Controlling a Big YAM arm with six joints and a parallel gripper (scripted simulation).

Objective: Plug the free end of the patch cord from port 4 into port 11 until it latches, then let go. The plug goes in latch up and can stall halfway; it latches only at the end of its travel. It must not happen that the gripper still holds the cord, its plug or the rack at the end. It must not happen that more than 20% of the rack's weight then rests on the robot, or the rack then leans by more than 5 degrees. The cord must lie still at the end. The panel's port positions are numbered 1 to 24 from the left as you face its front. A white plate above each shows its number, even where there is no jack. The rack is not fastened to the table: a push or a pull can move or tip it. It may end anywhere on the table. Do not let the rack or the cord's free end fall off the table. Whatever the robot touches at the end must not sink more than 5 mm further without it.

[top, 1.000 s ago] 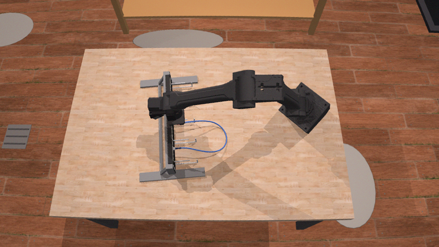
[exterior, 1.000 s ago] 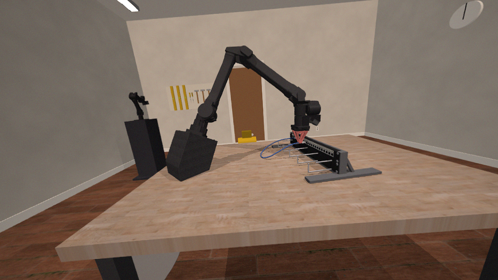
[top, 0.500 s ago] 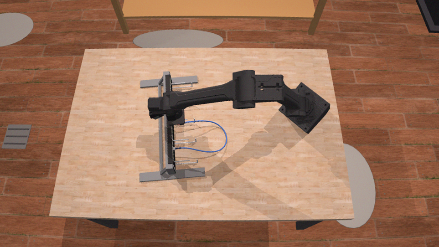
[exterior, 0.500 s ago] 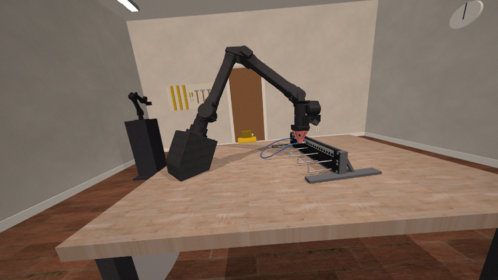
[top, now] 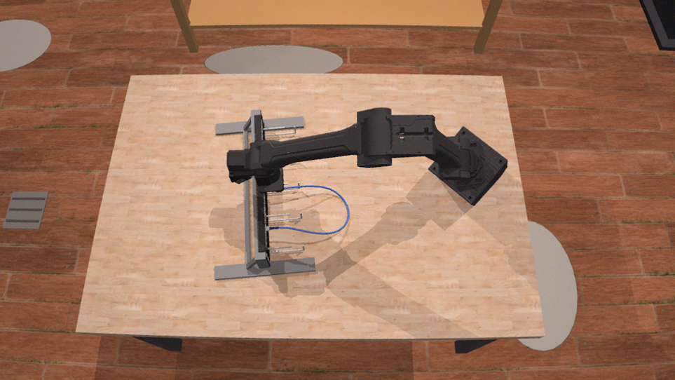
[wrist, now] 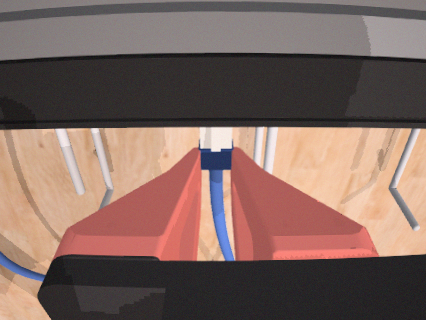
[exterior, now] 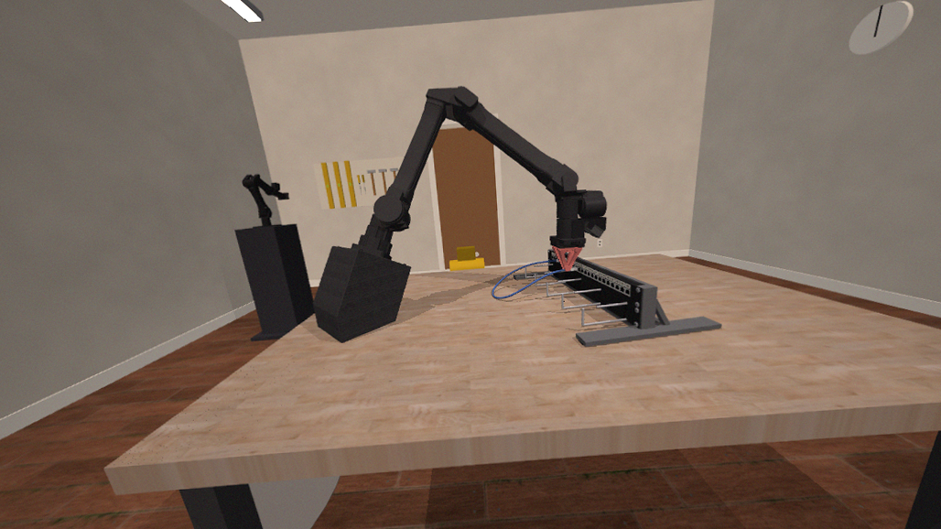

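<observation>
The white plug is 20 mm ahead of my hand.
</observation>
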